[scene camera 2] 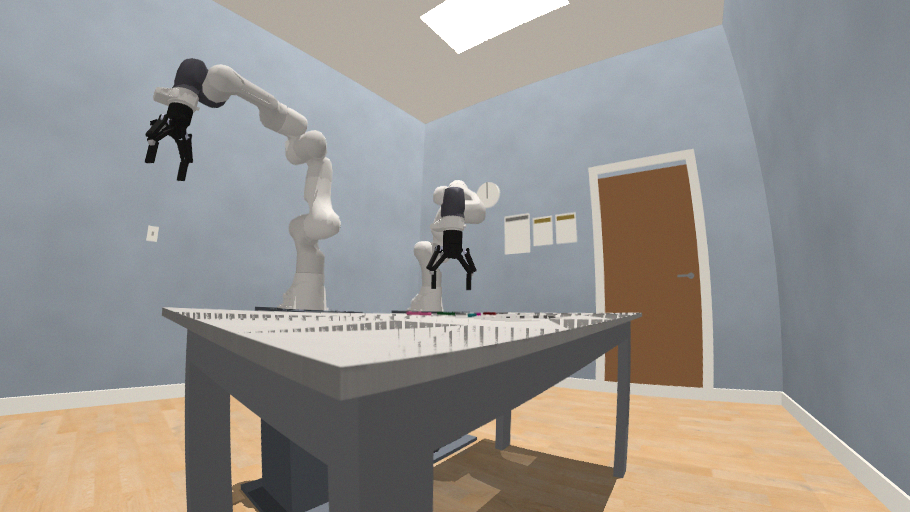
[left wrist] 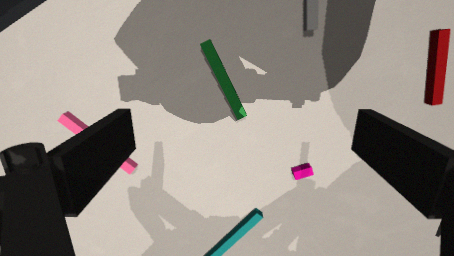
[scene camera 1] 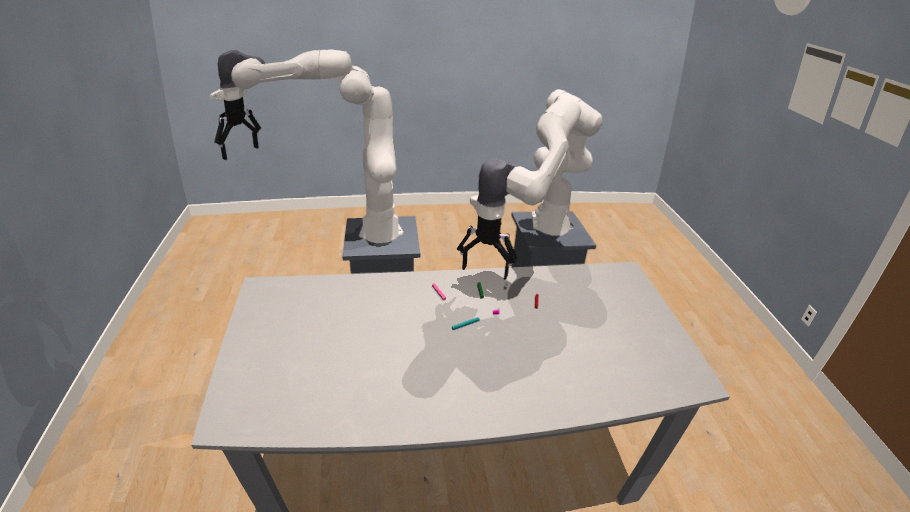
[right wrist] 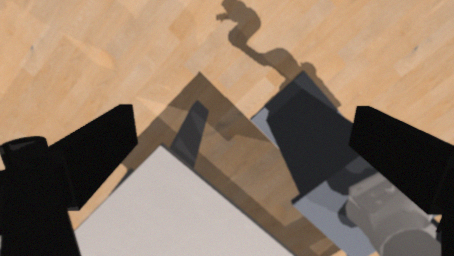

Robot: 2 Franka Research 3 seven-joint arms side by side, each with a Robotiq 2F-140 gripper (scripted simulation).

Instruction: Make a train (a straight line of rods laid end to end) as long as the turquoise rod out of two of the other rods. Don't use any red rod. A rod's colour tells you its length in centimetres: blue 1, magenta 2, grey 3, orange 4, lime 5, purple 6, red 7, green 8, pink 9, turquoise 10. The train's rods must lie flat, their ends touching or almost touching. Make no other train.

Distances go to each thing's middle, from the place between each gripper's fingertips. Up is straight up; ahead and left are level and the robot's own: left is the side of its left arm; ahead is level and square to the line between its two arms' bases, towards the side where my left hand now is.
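Labels:
There is the green rod (left wrist: 207, 46), 43 cm ahead of my right hand (scene camera 2: 166, 172), 90 cm to the left of it and 41 cm below it.
My left hand (scene camera 1: 484, 272) is 20 mm past the green rod and 100 mm above it. Going by its middle, the rod is nearer to my left hand than to my right hand.

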